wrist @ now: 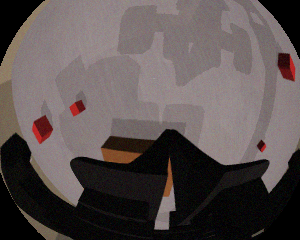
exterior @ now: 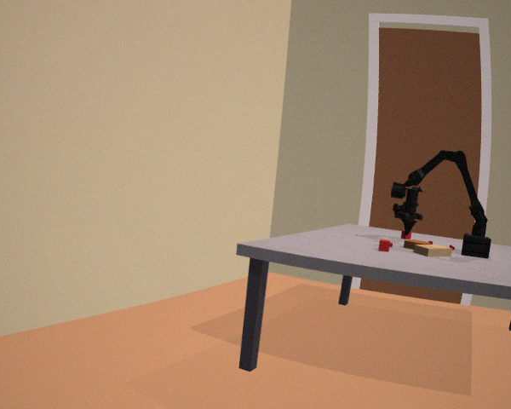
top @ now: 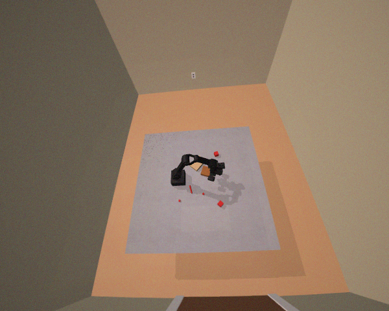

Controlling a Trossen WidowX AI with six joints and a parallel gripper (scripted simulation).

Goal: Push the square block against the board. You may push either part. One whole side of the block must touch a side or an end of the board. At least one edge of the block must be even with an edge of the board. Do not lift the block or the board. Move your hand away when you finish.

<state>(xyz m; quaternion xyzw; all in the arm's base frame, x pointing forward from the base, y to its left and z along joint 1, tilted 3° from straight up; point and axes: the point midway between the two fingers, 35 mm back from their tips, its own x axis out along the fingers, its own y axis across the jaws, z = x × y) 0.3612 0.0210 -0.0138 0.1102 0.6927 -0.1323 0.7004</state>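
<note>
Now: gripper tip 70 mm past the brown square block, 60 mm to the right of it and 30 mm above it. Round my gripper tip: thin red stick: 230 mm behind, 120 mm to the right, 40 mm below; tan board: 160 mm to the left, 160 mm behind, 30 mm below.
</note>
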